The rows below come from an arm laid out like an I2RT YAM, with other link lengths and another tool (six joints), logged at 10 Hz.
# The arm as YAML. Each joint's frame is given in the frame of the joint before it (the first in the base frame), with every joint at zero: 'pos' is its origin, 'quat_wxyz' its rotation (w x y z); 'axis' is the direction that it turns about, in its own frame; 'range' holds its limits. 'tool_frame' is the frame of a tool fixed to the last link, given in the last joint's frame.
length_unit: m
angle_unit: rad
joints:
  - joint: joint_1
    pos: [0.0, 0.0, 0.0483]
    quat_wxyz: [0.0, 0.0, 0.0, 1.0]
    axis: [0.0, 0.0, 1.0]
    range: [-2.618, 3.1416]
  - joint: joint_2
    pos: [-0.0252, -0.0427, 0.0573]
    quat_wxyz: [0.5, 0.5, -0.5, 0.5]
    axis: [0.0, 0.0, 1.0]
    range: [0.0, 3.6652]
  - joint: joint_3
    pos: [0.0, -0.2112, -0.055]
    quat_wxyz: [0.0, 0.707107, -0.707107, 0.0]
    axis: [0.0, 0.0, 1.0]
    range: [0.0, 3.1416]
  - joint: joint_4
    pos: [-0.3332, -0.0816, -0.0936]
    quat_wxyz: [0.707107, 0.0, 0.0, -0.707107]
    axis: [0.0, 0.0, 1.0]
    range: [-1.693, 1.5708]
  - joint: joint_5
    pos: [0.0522, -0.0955, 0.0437]
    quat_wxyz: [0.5, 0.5, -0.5, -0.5]
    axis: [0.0, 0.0, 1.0]
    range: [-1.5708, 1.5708]
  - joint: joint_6
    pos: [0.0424, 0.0, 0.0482]
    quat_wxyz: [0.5, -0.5, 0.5, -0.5]
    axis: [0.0, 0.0, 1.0]
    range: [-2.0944, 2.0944]
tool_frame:
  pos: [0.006, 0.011, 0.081]
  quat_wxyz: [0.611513, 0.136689, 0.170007, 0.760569]
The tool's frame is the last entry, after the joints.
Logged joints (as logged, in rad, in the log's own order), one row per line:
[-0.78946, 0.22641, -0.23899, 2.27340, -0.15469, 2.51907]
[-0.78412, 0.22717, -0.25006, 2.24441, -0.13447, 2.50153]
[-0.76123, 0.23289, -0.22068, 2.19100, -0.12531, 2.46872]
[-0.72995, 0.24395, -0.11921, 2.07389, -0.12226, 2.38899]
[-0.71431, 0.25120, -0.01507, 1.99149, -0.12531, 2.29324]
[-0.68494, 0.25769, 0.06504, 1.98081, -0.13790, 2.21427]
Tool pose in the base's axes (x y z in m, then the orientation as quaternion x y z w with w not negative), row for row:
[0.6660, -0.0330, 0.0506, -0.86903, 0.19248, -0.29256, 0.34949]
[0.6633, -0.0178, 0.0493, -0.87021, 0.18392, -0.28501, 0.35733]
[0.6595, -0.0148, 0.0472, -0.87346, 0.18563, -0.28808, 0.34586]
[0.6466, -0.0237, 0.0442, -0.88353, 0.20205, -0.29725, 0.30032]
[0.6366, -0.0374, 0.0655, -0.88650, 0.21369, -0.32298, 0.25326]
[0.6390, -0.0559, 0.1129, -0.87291, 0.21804, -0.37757, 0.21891]
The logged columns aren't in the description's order. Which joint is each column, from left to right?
Columns, left to right: joint_4, joint_6, joint_5, joint_3, joint_1, joint_2.
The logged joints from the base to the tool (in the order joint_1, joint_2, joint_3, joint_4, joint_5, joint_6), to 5 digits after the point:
[-0.15469, 2.51907, 2.27340, -0.78946, -0.23899, 0.22641]
[-0.13447, 2.50153, 2.24441, -0.78412, -0.25006, 0.22717]
[-0.12531, 2.46872, 2.19100, -0.76123, -0.22068, 0.23289]
[-0.12226, 2.38899, 2.07389, -0.72995, -0.11921, 0.24395]
[-0.12531, 2.29324, 1.99149, -0.71431, -0.01507, 0.25120]
[-0.13790, 2.21427, 1.98081, -0.68494, 0.06504, 0.25769]

